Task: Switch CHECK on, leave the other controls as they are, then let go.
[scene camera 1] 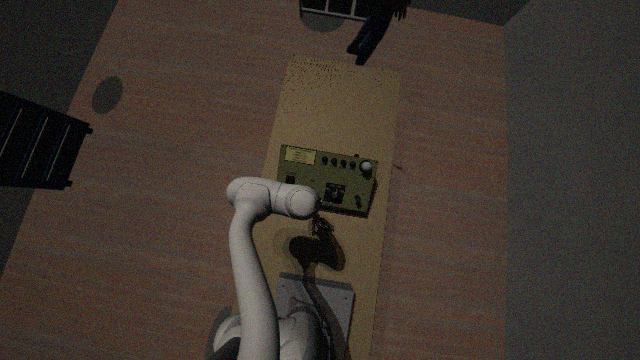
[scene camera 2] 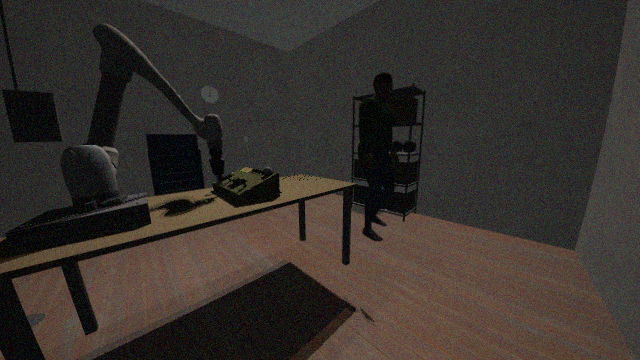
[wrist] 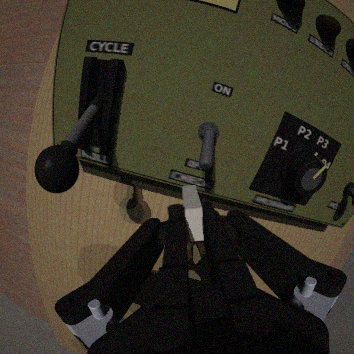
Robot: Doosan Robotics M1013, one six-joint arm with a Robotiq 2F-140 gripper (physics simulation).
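Places are measured from the arm's base along level axes (x back, y left, z down), in metres.
Where they show: gripper, fingertip midpoint: (scene camera 2: 219,185) (wrist: 189,197); arm's base, origin of the base link: (scene camera 1: 303,320) (scene camera 2: 99,205).
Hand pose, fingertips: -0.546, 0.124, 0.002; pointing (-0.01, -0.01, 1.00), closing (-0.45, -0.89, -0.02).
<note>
Each offset is from my fingertips to the top centre of the thing, as dx, dy, dz. "pt": to the spot under its first point. Level surfaces: height alone.
The green control box (scene camera 1: 310,172) (scene camera 2: 265,186) (wrist: 165,100) stands on the table. Its CHECK toggle @(-0.061, +0.009, -0.056) (wrist: 207,150) sits mid-panel in the wrist view, below the ON label @(pt -0.119, +0.015, -0.031) (wrist: 222,89). Its lever points down, away from ON, toward the small labels at the panel's near edge. My gripper (scene camera 2: 219,176) (wrist: 189,197) is shut and empty. In the wrist view its tips show just below the toggle's labels, at the near edge of the box; contact with the lever does not show. In scene camera 1 the arm hides the gripper and the toggle.
The CYCLE lever with its black ball @(-0.003, +0.124, -0.095) (wrist: 57,168) is left of the toggle; the rotary knob @(-0.077, -0.110, -0.051) (wrist: 312,178), pointing near P4, is right. A white round knob @(pt -0.242, -0.216, -0.118) (scene camera 1: 366,166) tops the far right corner. A person (scene camera 1: 370,40) (scene camera 2: 377,150) stands beyond the table @(dz +0.070) (scene camera 1: 340,110).
</note>
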